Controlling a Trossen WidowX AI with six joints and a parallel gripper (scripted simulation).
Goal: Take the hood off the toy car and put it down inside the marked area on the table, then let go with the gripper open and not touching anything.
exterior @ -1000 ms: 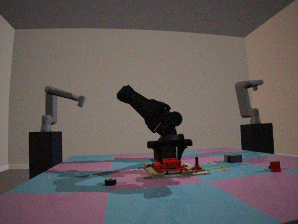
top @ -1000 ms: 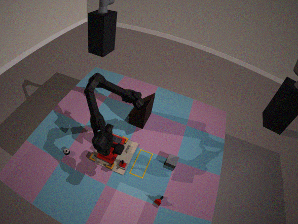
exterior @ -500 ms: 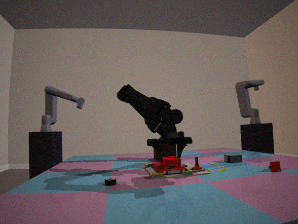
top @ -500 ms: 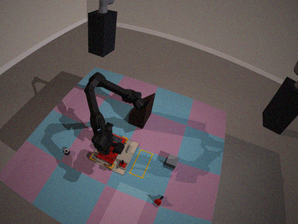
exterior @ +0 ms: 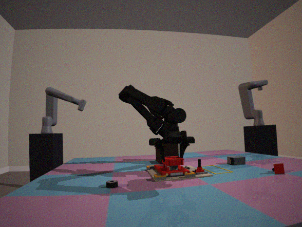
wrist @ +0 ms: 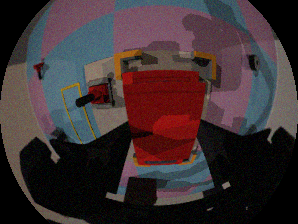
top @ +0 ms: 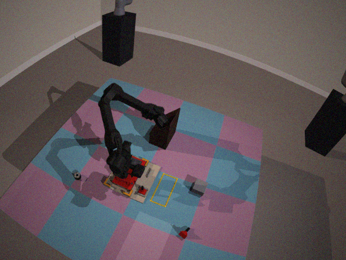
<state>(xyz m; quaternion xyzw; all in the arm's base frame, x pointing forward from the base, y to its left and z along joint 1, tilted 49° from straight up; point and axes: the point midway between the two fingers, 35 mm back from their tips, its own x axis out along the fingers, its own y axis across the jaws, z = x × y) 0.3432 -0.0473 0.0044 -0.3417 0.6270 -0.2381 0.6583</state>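
Right now my gripper tip is 4 cm above the flat base plate, 3 cm past it and 1 cm to the right of it. The rest, counted from my gripper tip: black wheel: 23 cm to the right, 14 cm ahead, 5 cm below; red hood: 1 cm above.
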